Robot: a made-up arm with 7 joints. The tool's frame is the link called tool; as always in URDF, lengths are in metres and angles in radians.
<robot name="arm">
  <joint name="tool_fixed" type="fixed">
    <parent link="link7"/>
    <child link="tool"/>
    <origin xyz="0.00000 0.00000 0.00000" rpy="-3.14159 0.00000 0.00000"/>
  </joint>
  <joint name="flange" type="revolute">
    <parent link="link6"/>
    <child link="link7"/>
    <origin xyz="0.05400 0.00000 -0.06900"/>
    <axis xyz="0 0.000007 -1"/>
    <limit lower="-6.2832" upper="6.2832" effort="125" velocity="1.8"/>
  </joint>
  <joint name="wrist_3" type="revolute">
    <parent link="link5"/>
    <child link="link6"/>
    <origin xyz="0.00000 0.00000 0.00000"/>
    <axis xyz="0 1 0.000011"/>
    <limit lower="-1.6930" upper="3.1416" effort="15" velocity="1.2"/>
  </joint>
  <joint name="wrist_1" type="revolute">
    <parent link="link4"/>
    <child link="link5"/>
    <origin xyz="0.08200 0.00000 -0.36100"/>
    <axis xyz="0 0.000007 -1"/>
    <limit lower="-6.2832" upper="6.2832" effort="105" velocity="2"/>
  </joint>
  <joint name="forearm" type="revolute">
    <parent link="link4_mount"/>
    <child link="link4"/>
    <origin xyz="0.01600 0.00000 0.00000"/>
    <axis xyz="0 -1 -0.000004"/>
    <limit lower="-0.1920" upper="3.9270" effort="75" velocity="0.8"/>
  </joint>
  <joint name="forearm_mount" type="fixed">
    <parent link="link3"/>
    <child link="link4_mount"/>
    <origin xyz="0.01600 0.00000 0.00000"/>
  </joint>
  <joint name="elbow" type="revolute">
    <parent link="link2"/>
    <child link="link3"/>
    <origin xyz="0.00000 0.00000 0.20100"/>
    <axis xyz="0 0 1"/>
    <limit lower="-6.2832" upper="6.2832" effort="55" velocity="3"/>
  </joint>
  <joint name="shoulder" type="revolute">
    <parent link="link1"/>
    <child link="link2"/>
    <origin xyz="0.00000 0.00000 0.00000"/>
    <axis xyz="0 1 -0.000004"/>
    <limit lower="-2.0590" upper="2.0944" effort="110" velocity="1.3"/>
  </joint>
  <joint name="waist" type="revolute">
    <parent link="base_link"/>
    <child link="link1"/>
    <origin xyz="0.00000 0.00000 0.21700"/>
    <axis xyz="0 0 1"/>
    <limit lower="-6.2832" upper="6.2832" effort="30" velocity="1.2"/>
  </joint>
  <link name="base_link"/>
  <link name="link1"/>
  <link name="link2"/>
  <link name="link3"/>
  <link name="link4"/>
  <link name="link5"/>
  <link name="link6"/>
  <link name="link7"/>
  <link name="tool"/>
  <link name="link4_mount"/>
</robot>
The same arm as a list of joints. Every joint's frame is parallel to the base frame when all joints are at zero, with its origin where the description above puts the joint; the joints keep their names.
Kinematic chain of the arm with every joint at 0, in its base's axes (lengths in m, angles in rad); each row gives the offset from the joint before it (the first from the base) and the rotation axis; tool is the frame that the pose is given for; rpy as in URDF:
waist: xyz 0.0000 0.0000 0.2170 axis +z
shoulder: xyz 0.0000 0.0000 0.0000 axis +y
elbow: xyz 0.0000 0.0000 0.2010 axis +z
forearm: xyz 0.0320 0.0000 0.0000 axis -y
wrist_1: xyz 0.0820 0.0000 -0.3610 axis -z
wrist_3: xyz 0.0000 0.0000 0.0000 axis +y
flange: xyz 0.0540 0.0000 -0.0690 axis -z
tool: xyz 0.0000 0.0000 0.0000 rpy -3.1416 0.0000 0.0000
Joint limits (rad, base to tool): -6.2832..6.2832 -2.0590..2.0944 -6.2832..6.2832 -0.1920..3.9270 -6.2832..6.2832 -1.6930..3.1416 -6.2832..6.2832

